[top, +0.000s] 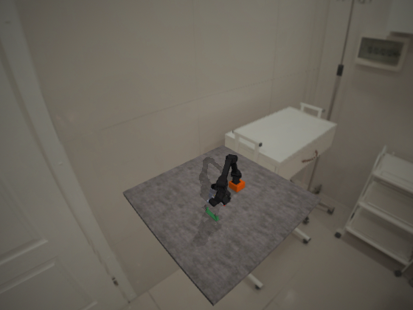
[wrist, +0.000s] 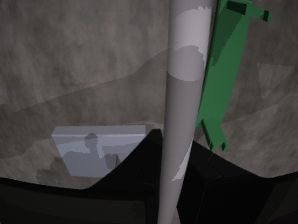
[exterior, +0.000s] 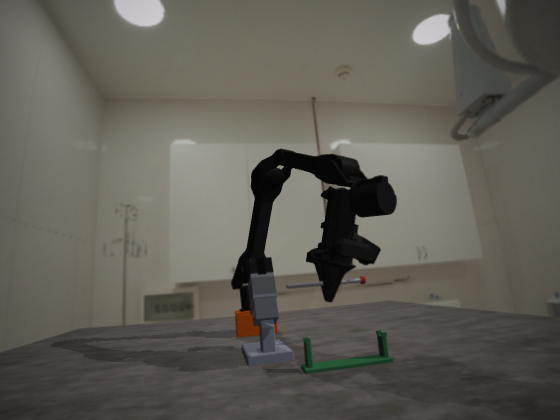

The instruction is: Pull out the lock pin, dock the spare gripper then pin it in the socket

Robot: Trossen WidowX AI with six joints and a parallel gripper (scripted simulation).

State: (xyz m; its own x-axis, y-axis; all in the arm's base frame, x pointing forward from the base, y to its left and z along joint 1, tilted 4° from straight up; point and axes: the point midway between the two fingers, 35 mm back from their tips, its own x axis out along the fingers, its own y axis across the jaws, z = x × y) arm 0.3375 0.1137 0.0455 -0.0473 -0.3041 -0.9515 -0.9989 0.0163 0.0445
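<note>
The grey mount lies 50 mm behind my gripper tip, 110 mm to the right of it and 40 mm below it. The rest, counted from my gripper tip: spare gripper: 60 mm behind, 110 mm to the right, 30 mm above; then green rack: 60 mm ahead, 70 mm below.
</note>
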